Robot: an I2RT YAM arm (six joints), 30 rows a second.
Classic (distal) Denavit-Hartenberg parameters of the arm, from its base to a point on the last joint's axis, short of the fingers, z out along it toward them. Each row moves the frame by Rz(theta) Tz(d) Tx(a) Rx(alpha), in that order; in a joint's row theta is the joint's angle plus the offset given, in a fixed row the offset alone. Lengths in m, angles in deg.
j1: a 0.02; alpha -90; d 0.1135; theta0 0
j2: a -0.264; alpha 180; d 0; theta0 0
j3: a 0.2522; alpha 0; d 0; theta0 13.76
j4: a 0.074; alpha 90; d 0; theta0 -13.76
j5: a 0; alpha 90; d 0; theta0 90
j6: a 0; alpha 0; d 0.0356; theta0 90
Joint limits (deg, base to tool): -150..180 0..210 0..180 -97..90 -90..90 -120..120
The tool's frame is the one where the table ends.
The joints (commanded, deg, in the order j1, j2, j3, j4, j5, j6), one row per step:
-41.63, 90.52, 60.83, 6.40, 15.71, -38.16
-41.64, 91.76, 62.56, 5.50, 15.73, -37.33
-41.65, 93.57, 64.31, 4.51, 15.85, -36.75
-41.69, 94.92, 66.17, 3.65, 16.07, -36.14
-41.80, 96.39, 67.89, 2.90, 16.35, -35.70
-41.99, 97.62, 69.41, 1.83, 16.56, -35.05
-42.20, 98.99, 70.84, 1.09, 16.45, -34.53
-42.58, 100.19, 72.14, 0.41, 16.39, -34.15
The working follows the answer.
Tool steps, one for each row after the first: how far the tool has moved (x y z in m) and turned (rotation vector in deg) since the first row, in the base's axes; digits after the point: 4 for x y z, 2 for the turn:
0.0044, -0.0040, 0.0013, 0.66, -0.34, -0.35
0.0099, -0.0091, -0.0012, 1.60, 0.02, -0.70
0.0144, -0.0137, -0.0001, 2.05, -0.14, -1.18
0.0187, -0.0187, -0.0005, 2.49, -0.04, -1.73
0.0217, -0.0233, -0.0013, 3.24, 0.09, -2.39
0.0250, -0.0281, -0.0031, 3.96, 0.16, -2.72
0.0269, -0.0335, -0.0045, 4.54, 0.27, -3.22

Tool pose at each row, in the base's axes (x y z in m, rotation vector in deg; rounded; the steps above come from the unrounded poses):
0.2659, -0.2493, 0.2655, 14.90, 122.72, -65.01
0.2704, -0.2533, 0.2667, 15.76, 122.87, -64.39
0.2758, -0.2583, 0.2643, 16.39, 123.79, -63.74
0.2804, -0.2629, 0.2654, 17.21, 123.96, -63.48
0.2847, -0.2680, 0.2650, 17.96, 124.37, -63.35
0.2876, -0.2725, 0.2642, 18.96, 124.99, -62.97
0.2909, -0.2774, 0.2624, 19.63, 125.51, -62.41
0.2928, -0.2827, 0.2609, 20.40, 125.98, -62.11

